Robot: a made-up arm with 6 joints. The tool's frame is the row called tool.
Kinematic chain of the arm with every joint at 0, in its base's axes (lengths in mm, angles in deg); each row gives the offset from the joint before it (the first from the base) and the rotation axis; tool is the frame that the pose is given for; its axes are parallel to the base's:
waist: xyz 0 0 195.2 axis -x
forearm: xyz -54.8 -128 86.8 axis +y
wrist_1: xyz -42 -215.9 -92.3 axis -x
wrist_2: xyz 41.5 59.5 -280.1 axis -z
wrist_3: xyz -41 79.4 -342.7 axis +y
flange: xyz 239.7 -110 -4.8 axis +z
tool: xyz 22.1 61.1 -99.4
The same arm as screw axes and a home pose.
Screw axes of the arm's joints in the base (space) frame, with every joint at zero. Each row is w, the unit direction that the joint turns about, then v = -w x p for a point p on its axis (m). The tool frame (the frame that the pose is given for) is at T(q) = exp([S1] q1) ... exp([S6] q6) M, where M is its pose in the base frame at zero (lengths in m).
S1: w -1 0 0 v 0.0000 -0.1952 0.0000
S2: w 0 1 0 v -0.2820 0.0000 -0.0548
S3: w -1 0 0 v 0.0000 -0.1897 -0.3439
S4: w 0 0 -1 v 0.2844 -0.0553 0.0000
S5: w 0 1 0 v 0.4331 0.0000 -0.0963
S6: w 0 0 1 v -0.3150 -0.1434 0.0000
M =
1 0 0 0.1655
0 1 0 -0.2539
0 0 1 -0.5373
0 0 0 1

